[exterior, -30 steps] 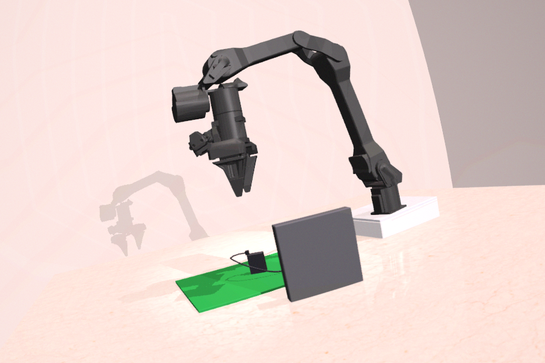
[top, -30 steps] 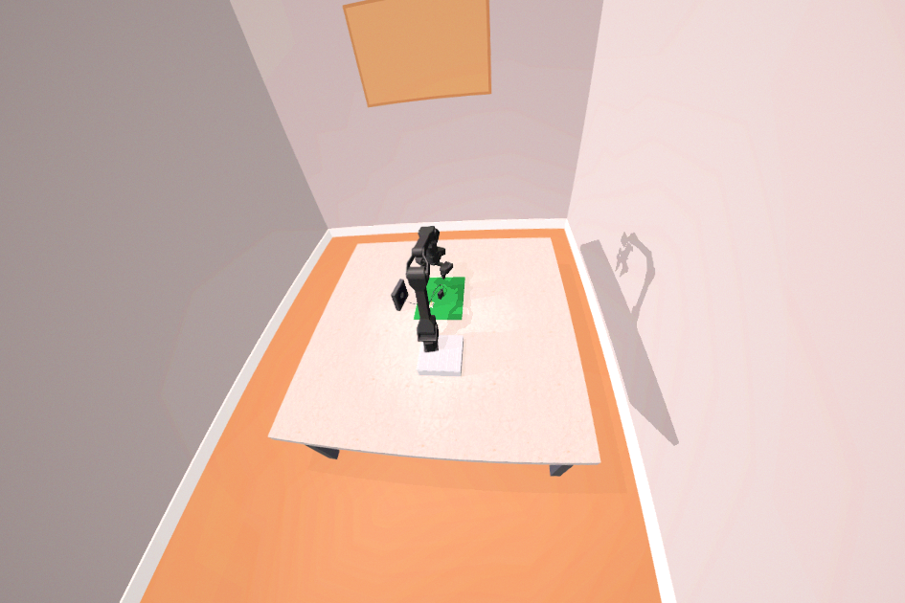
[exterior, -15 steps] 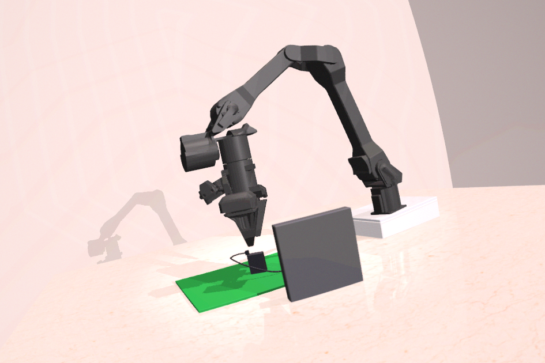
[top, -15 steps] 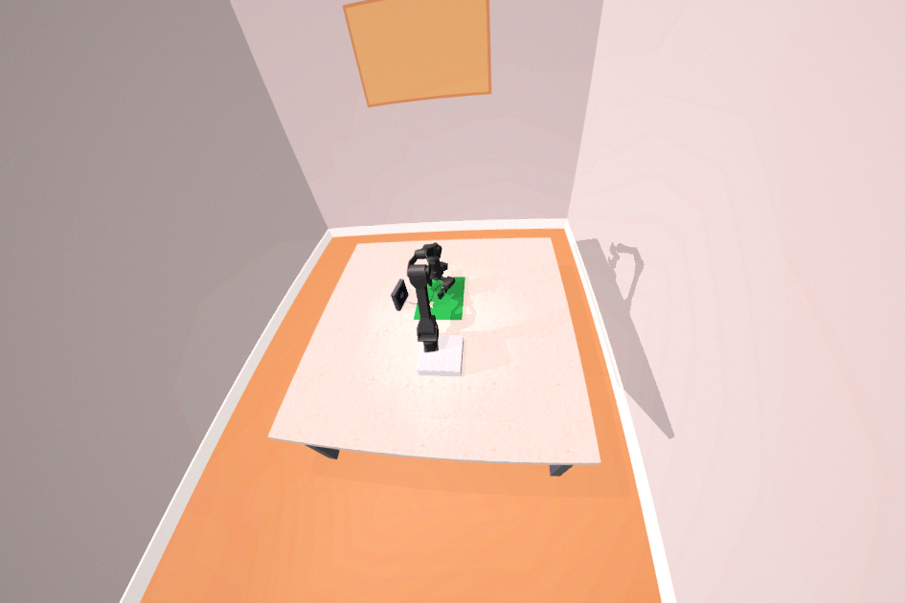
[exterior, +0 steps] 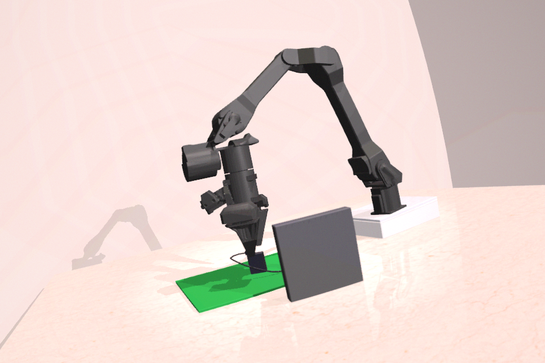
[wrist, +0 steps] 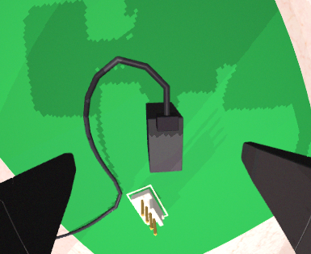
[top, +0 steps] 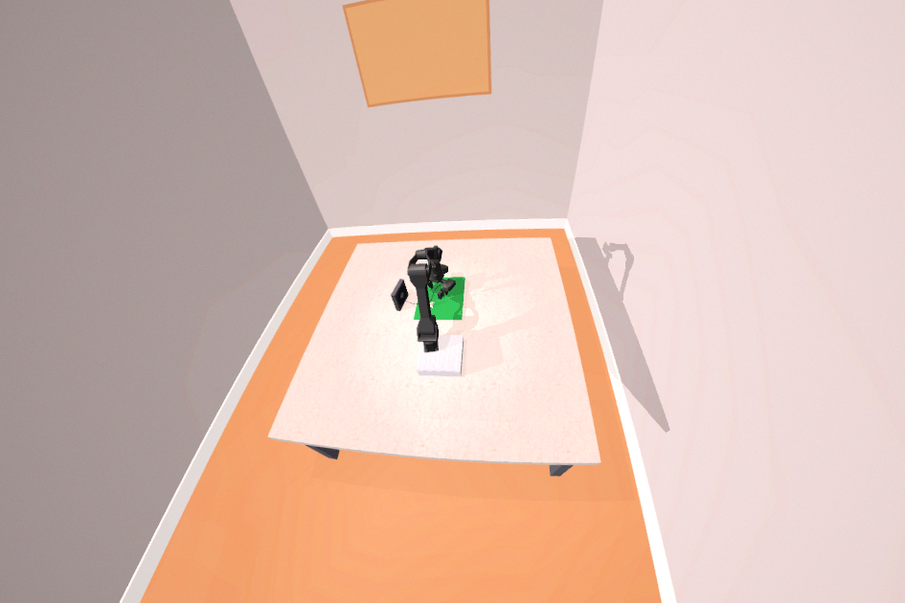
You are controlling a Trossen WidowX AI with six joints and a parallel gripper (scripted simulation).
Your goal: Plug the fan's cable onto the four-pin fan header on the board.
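My gripper tip is 30 mm above the dark fan plug. Also, from my gripper tip: white four-pin header: 50 mm to the left, 50 mm below, 50 mm behind; dark square fan: 190 mm to the left, 10 mm above; green board: 60 mm below.
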